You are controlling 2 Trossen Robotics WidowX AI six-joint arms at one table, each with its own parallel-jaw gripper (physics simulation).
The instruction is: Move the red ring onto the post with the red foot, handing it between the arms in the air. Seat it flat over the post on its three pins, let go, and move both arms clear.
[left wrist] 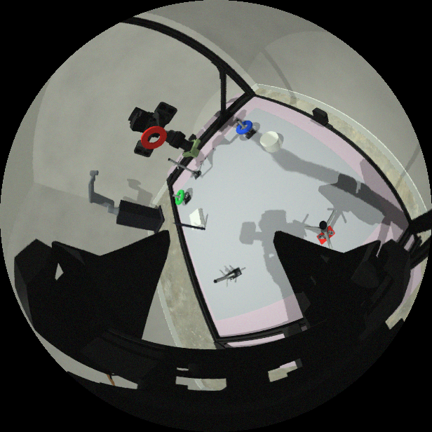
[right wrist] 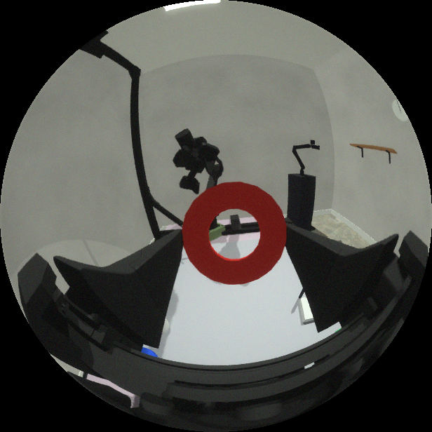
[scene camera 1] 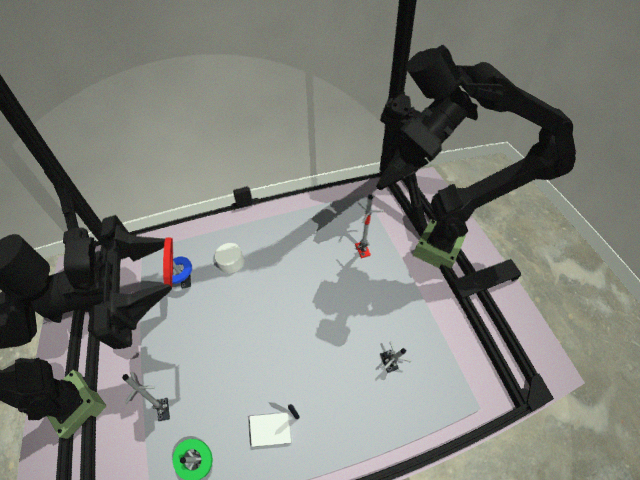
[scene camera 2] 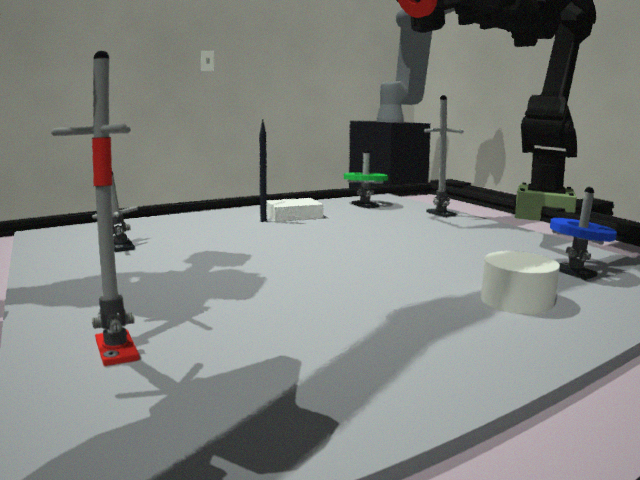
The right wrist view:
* left gripper: 202,184
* right gripper: 233,233
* red ring: 227,195
